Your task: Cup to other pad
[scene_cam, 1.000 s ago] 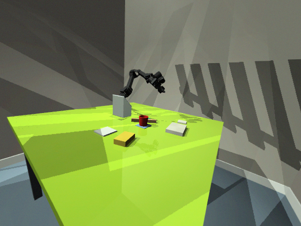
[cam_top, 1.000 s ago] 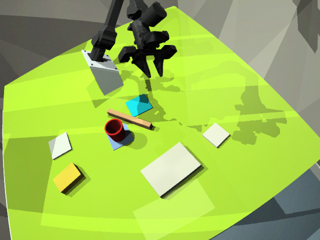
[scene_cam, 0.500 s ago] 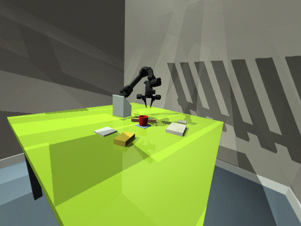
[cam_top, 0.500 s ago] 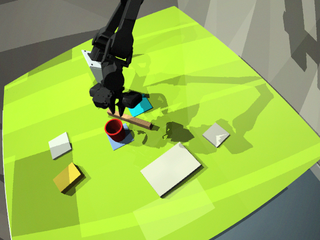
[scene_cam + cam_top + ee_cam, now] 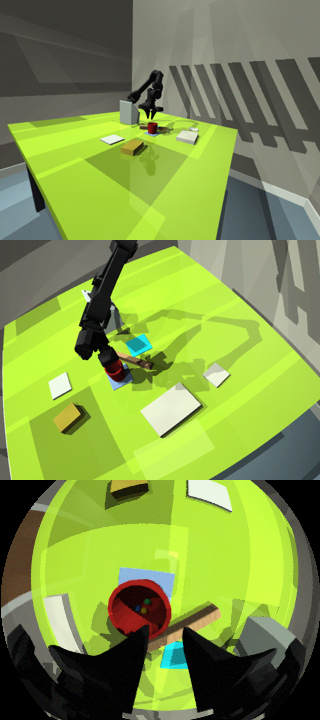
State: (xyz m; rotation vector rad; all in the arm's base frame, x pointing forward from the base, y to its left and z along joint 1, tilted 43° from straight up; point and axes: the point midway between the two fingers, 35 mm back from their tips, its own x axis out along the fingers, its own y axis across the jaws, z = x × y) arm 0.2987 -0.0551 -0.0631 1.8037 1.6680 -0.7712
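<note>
Now: the red cup 3 cm ahead of my gripper tip, 1 cm to the right of it and 6 cm below it. Round my gripper tip: cyan pad (5 cm behind, 14 cm to the left, 11 cm below); pale blue pad (3 cm ahead, 11 cm below); wooden bar (1 cm behind, 7 cm to the left, 10 cm below).
</note>
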